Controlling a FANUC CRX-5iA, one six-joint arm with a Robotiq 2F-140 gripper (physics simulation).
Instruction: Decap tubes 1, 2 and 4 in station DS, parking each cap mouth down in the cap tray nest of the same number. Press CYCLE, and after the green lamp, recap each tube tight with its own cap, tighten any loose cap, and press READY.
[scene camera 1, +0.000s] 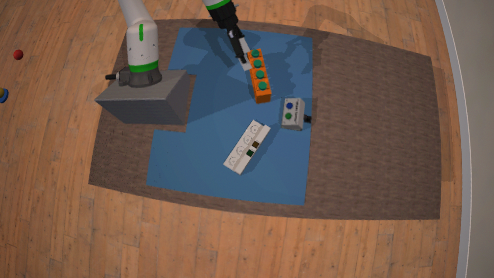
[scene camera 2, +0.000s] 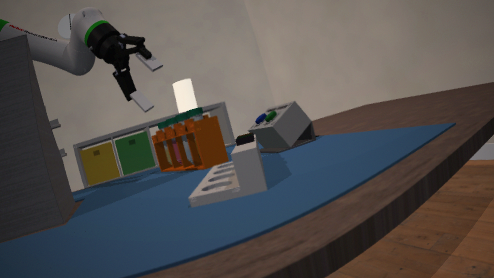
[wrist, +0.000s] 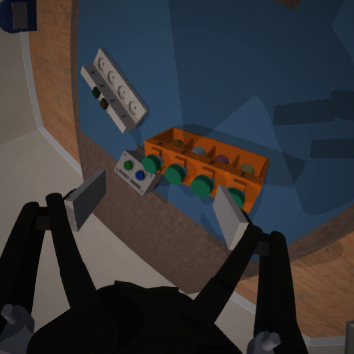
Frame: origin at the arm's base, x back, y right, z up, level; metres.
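Where they show: gripper, between the fingertips: (scene camera 1: 247, 60) (scene camera 2: 153, 89) (wrist: 160, 188); arm's base, origin of its link: (scene camera 1: 144, 81).
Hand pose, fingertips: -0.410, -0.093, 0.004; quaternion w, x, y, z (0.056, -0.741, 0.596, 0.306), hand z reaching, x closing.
Things, the pixels of their centre, and the offset from my fingertips, as dx, dy, dz. Level surfaces: height alone.
- orange tube rack, middle of its body: (wrist: 203, 162) (scene camera 2: 184, 145) (scene camera 1: 258, 75) -0.045, -0.004, -0.144
- white cap tray, middle of its body: (scene camera 2: 229, 160) (wrist: 109, 88) (scene camera 1: 246, 146) -0.013, +0.300, -0.169
- amber lamp, middle of its body: (wrist: 102, 103) (scene camera 1: 255, 144) -0.047, +0.296, -0.142
- grey button box, middle of its body: (scene camera 2: 278, 126) (wrist: 138, 171) (scene camera 1: 293, 113) -0.197, +0.157, -0.153
- blue button, middle of its body: (scene camera 2: 261, 119) (wrist: 139, 174) (scene camera 1: 289, 105) -0.177, +0.132, -0.131
- green button, middle of its body: (scene camera 2: 271, 117) (wrist: 127, 164) (scene camera 1: 288, 116) -0.173, +0.177, -0.131
- blue mat, height of its surface: dz -0.195
The orange tube rack (scene camera 1: 263, 97) (scene camera 2: 212, 142) (wrist: 258, 186) holds several upright tubes, each with a green cap (scene camera 1: 260, 74) (scene camera 2: 192, 113) (wrist: 175, 174). The white cap tray (scene camera 1: 240, 166) (scene camera 2: 250, 167) (wrist: 120, 119) has round nests with no caps in them. Its green lamp (scene camera 1: 250, 153) (wrist: 95, 92) and amber lamp (scene camera 1: 255, 144) (wrist: 103, 104) look dark. The grey button box (scene camera 1: 293, 124) (scene camera 2: 287, 126) has a blue button (scene camera 1: 289, 105) (scene camera 2: 260, 118) (wrist: 140, 175) and a green button (scene camera 1: 288, 116) (scene camera 2: 270, 116) (wrist: 128, 165). My gripper (scene camera 1: 245, 56) (scene camera 2: 151, 87) (wrist: 160, 188) is open and empty, above and beside the rack; one finger partly hides an end cap in the wrist view.
A grey pedestal (scene camera 1: 145, 107) (scene camera 2: 30, 150) carries the arm. A blue mat (scene camera 1: 200, 165) lies under the rack, tray and box. Behind the table stand a shelf with a yellow bin (scene camera 2: 100, 165) and a green bin (scene camera 2: 135, 155), and a glowing white cylinder (scene camera 2: 184, 95).
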